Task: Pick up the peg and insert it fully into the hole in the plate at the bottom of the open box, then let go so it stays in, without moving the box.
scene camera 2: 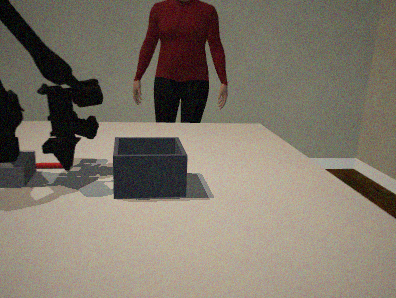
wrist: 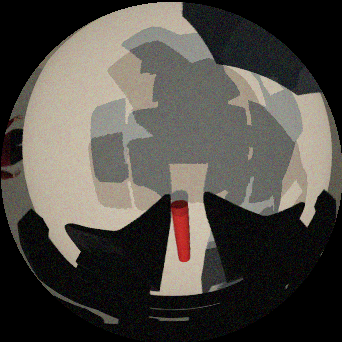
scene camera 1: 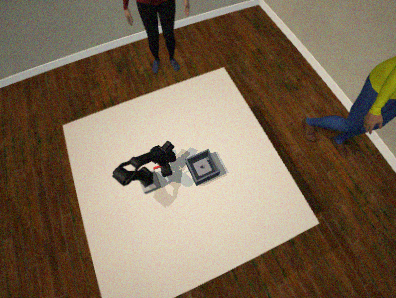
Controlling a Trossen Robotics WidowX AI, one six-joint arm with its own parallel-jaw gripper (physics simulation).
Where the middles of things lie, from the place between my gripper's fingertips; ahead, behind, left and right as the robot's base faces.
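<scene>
Red peg (wrist: 179,208): position from my hand is 1 cm above, 1 cm to the left and 4 cm behind.
</scene>
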